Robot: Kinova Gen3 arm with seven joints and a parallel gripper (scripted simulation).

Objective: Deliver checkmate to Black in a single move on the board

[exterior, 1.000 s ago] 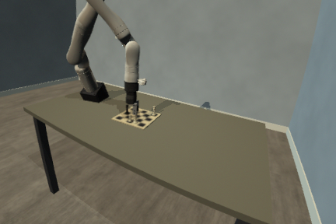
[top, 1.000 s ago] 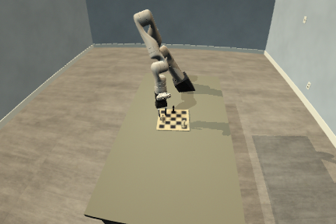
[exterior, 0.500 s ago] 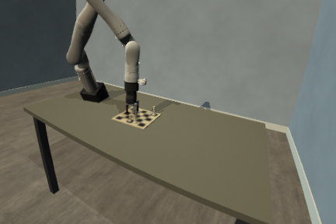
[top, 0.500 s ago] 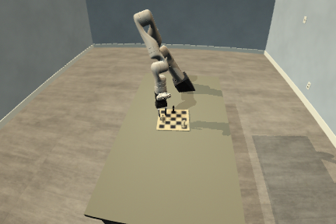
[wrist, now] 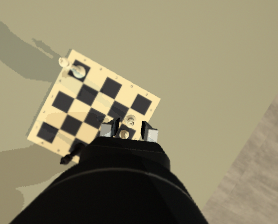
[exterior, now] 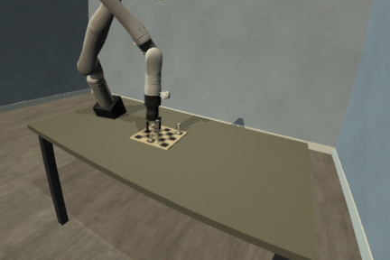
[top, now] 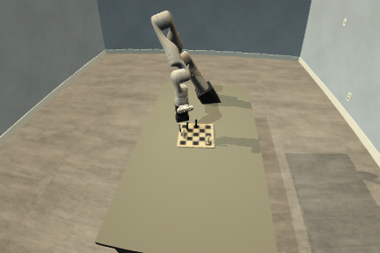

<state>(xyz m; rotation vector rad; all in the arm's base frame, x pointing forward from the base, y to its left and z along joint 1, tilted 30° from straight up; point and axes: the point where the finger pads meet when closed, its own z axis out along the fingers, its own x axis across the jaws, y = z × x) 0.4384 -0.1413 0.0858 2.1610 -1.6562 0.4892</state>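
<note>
The black chess piece is 10 cm behind my hand, 8 cm to the left of it and 5 cm below it. Round my hand: chessboard (3 cm behind, 8 cm to the left, 8 cm below).
</note>
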